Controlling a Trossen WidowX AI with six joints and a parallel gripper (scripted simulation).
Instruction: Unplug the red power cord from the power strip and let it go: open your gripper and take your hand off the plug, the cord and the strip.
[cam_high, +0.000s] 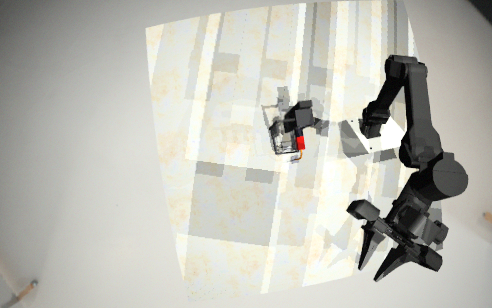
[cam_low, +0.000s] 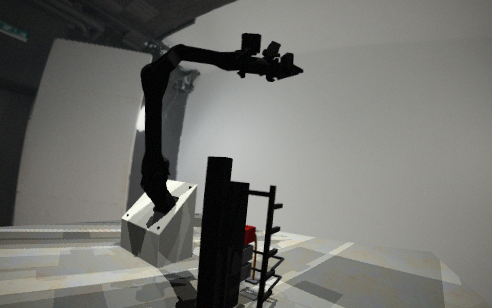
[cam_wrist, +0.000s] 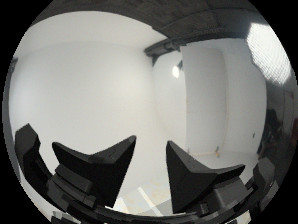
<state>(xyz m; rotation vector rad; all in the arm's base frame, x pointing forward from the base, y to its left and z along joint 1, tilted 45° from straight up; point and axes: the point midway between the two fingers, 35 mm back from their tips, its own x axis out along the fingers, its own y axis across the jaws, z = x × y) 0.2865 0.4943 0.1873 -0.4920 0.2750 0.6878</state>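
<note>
My gripper tip is 30 mm past the red plug, 260 mm to the left of it and 500 mm above it. Also, from my gripper tip: tall black post (40 mm behind, 360 mm to the right, 500 mm below).
</note>
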